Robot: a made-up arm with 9 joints. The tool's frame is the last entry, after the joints. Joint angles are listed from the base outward.
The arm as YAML. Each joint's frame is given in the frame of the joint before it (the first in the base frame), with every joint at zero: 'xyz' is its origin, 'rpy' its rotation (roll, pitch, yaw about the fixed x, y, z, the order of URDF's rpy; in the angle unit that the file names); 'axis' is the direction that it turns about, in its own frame. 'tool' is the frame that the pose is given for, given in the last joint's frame.
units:
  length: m
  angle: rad
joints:
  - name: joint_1
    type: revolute
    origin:
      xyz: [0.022, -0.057, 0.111]
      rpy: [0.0, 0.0, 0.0]
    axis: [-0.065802, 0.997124, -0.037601]
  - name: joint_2
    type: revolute
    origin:
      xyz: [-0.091, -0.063, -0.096]
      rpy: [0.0, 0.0, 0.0]
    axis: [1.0, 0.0, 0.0]
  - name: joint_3
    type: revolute
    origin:
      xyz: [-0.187, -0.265, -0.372]
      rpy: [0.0, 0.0, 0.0]
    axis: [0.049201, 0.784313, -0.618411]
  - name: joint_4
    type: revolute
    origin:
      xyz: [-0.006, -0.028, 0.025]
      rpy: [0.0, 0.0, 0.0]
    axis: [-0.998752, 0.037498, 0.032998]
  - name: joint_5
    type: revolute
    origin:
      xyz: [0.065, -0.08, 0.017]
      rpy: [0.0, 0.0, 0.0]
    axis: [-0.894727, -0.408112, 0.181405]
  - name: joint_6
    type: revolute
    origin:
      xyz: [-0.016, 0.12, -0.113]
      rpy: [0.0, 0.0, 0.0]
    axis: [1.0, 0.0, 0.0]
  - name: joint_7
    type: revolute
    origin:
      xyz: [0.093, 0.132, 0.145]
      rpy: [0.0, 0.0, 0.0]
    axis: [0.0, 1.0, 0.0]
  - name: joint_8
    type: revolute
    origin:
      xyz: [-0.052, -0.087, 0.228]
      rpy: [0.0, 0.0, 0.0]
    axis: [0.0, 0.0, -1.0]
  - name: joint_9
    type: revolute
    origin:
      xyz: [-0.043, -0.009, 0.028]
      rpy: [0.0, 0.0, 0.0]
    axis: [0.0, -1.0, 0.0]
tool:
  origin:
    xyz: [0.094, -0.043, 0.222]
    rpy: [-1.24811, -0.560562, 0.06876]
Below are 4 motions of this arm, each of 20 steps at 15 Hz.
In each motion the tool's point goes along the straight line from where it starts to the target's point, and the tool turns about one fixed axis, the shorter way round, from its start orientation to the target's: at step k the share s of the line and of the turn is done. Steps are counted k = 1, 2, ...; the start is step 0. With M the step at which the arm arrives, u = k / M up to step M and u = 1 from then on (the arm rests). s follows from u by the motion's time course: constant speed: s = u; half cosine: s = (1 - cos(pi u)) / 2; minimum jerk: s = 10 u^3 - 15 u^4 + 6 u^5.
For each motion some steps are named. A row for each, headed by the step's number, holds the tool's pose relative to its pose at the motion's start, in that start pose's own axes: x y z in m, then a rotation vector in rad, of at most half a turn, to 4 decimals.
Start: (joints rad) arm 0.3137 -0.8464 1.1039 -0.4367 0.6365 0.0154 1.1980 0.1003 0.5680
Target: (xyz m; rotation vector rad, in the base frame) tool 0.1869 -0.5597 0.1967 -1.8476 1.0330 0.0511
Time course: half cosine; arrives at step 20
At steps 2, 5, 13, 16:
2: -0.0064 -0.0018 -0.0001 0.0068 -0.0079 0.0028
5: -0.0384 -0.0107 -0.0005 0.0405 -0.0474 0.0165
13: -0.1904 -0.0531 -0.0024 0.2009 -0.2355 0.0818
16: -0.2369 -0.0660 -0.0030 0.2499 -0.2930 0.1018

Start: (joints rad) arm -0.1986 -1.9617 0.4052 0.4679 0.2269 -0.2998 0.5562 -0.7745 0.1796
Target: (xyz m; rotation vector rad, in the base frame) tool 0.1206 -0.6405 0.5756 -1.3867 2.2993 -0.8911
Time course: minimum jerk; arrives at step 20
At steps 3, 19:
3: 0.0002 0.0110 -0.0099 0.0236 0.0111 0.0378
19: 0.0090 0.4126 -0.3717 0.8861 0.4154 1.4179

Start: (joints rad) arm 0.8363 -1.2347 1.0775 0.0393 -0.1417 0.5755 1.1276 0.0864 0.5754
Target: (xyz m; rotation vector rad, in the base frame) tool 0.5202 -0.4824 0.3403 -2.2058 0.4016 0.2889
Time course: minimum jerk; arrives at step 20
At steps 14, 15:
14: -0.2153 -0.0308 0.2688 -0.0701 -0.6451 -0.3591
15: -0.2306 -0.0330 0.2880 -0.0751 -0.6910 -0.3846

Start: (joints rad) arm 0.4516 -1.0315 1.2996 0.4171 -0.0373 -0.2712 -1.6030 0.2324 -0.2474
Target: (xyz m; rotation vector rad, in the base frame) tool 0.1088 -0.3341 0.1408 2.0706 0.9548 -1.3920
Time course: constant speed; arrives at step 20
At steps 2, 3, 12, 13, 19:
2: 0.0247 0.0239 -0.0149 -0.0580 -0.0990 0.0007
3: 0.0371 0.0358 -0.0223 -0.0869 -0.1485 0.0011
12: 0.1484 0.1432 -0.0892 -0.3477 -0.5938 0.0045
13: 0.1607 0.1551 -0.0966 -0.3767 -0.6433 0.0048
19: 0.2349 0.2267 -0.1412 -0.5506 -0.9402 0.0071

